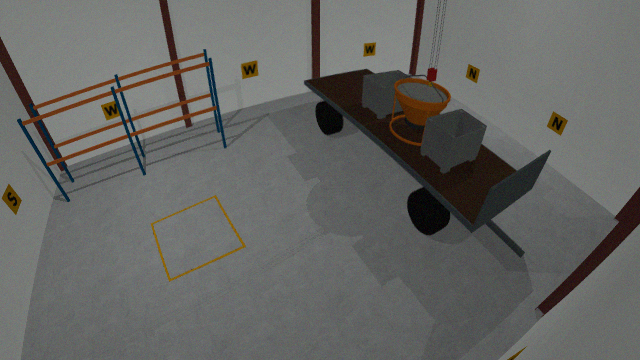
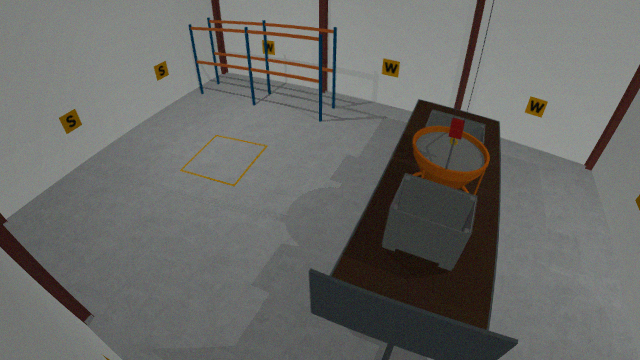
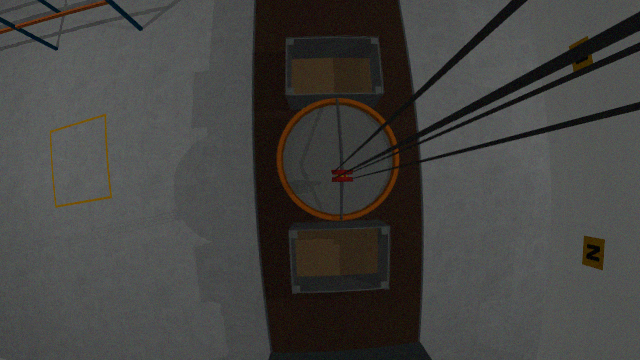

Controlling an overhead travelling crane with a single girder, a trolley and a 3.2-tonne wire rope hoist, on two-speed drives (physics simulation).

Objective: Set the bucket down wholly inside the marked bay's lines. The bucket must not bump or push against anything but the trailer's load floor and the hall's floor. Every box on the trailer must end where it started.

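Note:
The orange bucket (image 1: 417,111) (image 2: 450,172) (image 3: 310,150) stands upright on the trailer's load floor (image 1: 345,89) (image 2: 360,250) (image 3: 345,320), between a far grey box (image 1: 381,97) (image 2: 440,120) (image 3: 332,75) and a near grey box (image 1: 450,142) (image 2: 430,230) (image 3: 340,252). Gaps to both boxes look narrow. My hook (image 1: 431,84) (image 2: 454,142) (image 3: 342,176), below its red block, is at the top of the bucket's raised bail and appears to hold it. The base ring appears to rest on the load floor. The marked bay's yellow lines (image 1: 161,252) (image 2: 208,178) (image 3: 108,156) lie on the hall floor.
A blue and orange rack (image 1: 130,120) (image 2: 251,75) (image 3: 125,15) stands by the west wall beyond the bay. The trailer's upright end board (image 1: 515,187) (image 2: 400,310) stands beyond the near box. Dark red columns (image 1: 316,40) (image 2: 472,45) line the walls.

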